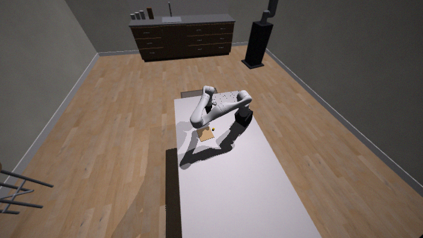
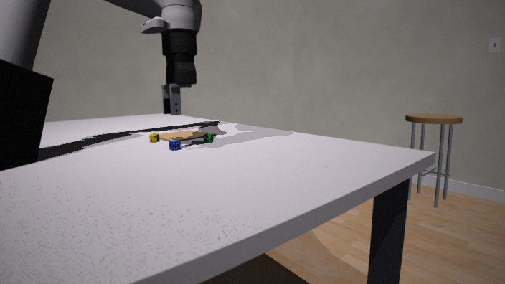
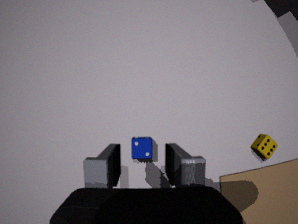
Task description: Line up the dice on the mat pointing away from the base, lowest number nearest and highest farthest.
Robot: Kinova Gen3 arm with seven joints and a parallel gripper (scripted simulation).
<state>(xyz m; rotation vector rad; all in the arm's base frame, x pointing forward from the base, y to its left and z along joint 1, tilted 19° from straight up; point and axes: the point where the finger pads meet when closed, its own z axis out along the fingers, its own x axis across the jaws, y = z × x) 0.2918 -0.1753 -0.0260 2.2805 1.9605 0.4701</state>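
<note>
The blue die is 90 mm below my hand. The rest, counted from my hand: tan mat: 150 mm to the left, 120 mm ahead, 100 mm below; yellow die: 130 mm to the left, 90 mm below, 20 mm ahead; green die: 100 mm ahead, 90 mm below, 10 mm to the left.
</note>
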